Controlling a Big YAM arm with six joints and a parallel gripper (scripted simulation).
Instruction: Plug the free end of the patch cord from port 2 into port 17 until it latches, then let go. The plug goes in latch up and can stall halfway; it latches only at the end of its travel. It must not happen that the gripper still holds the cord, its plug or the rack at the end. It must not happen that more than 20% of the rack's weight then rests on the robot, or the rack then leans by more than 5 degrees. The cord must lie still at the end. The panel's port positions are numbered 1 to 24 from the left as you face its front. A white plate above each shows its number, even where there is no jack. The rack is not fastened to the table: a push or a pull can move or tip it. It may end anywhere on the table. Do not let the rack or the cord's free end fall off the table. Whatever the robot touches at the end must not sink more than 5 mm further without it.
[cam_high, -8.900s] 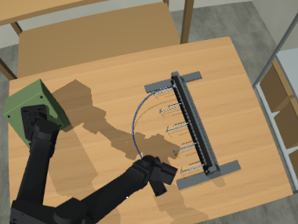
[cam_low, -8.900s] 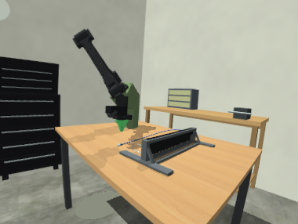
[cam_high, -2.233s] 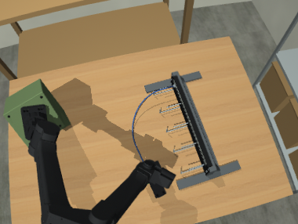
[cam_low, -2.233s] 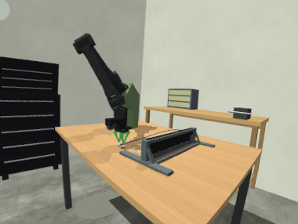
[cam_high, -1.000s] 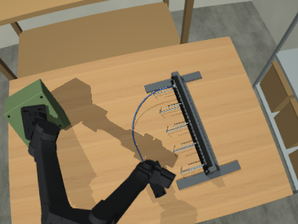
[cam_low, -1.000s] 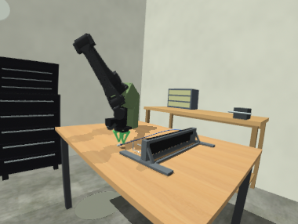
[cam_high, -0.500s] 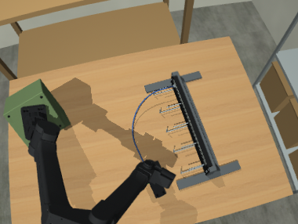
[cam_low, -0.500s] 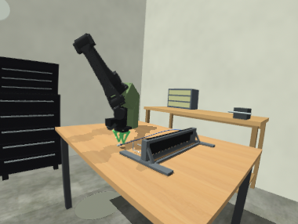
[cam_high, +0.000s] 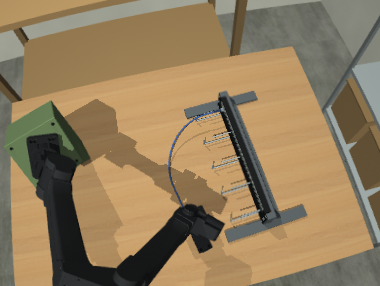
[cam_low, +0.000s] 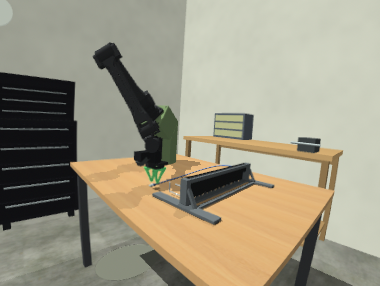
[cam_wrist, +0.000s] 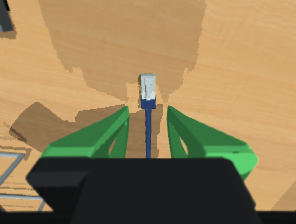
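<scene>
Now: hand 2 cm to the left of the plug and 2 cm above it.
</scene>
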